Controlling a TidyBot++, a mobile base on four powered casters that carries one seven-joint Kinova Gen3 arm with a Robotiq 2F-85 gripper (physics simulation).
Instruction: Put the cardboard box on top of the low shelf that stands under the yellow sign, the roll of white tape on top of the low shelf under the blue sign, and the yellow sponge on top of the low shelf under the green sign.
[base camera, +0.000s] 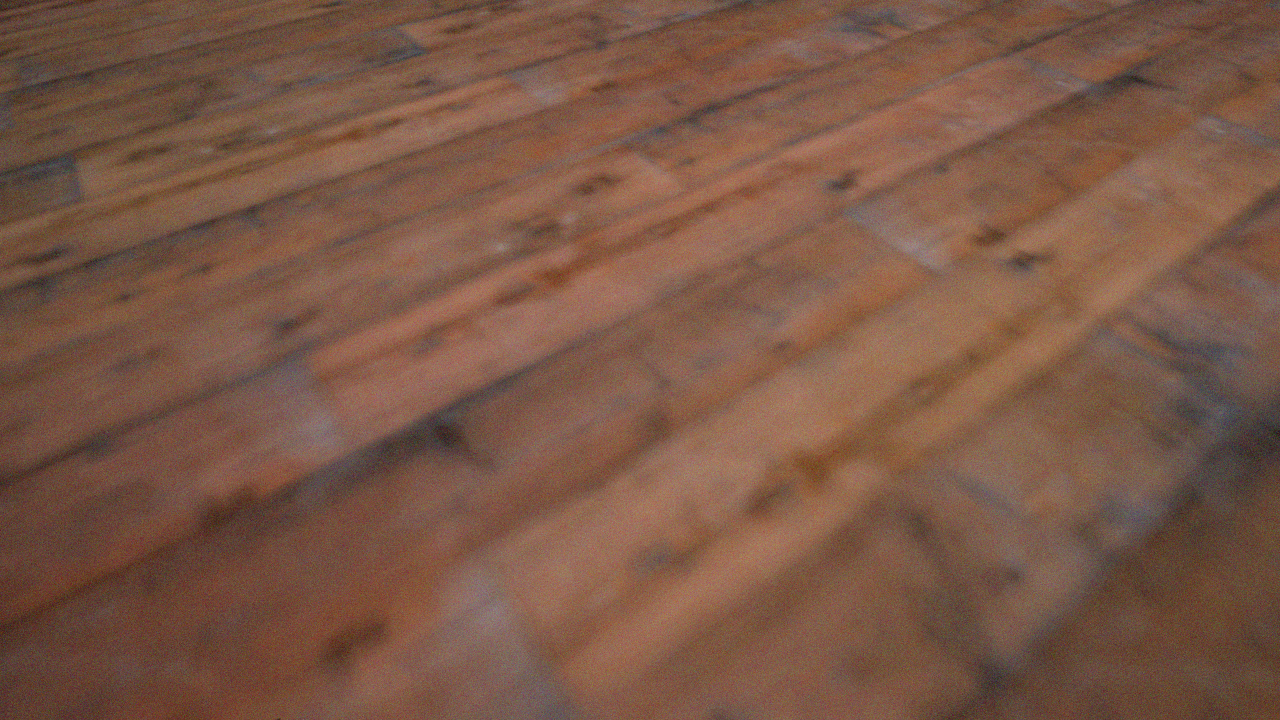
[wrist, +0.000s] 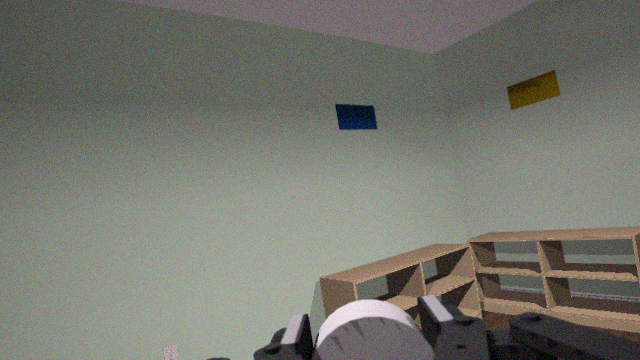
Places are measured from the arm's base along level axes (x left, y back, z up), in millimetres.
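Where they show: gripper, fingertip midpoint: (wrist: 365, 327).
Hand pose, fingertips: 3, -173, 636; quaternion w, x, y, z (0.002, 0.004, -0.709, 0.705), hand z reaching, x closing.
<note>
After its pixels a point has its place, as x, y, z.
My gripper (wrist: 365, 327) {3, -173, 636} is shut on the roll of white tape (wrist: 375, 332) {0, -149, 642}, whose rounded upper part shows between the two fingers at the bottom of the wrist view. The blue sign (wrist: 356, 117) {-187, -2910, 1350} hangs on the wall near the middle of the wrist view. The low shelf under the blue sign (wrist: 338, 296) {143, -2359, 107} stands below it, partly hidden behind the tape and fingers. The yellow sign (wrist: 533, 90) {-1659, -2960, 1353} is on the adjoining wall at the right, above another low shelf (wrist: 555, 234) {-1497, -2753, 213}. The cardboard box, the yellow sponge and the green sign do not show in these views.
The two low shelves meet near the room corner. A small pale object (wrist: 171, 352) {1061, -1918, 28} shows at the bottom left of the wrist view, too small to identify. The base camera view shows the wooden plank floor (base camera: 626, 358) {27, -439, -397}, somewhat blurred, with a darker area at the lower right.
</note>
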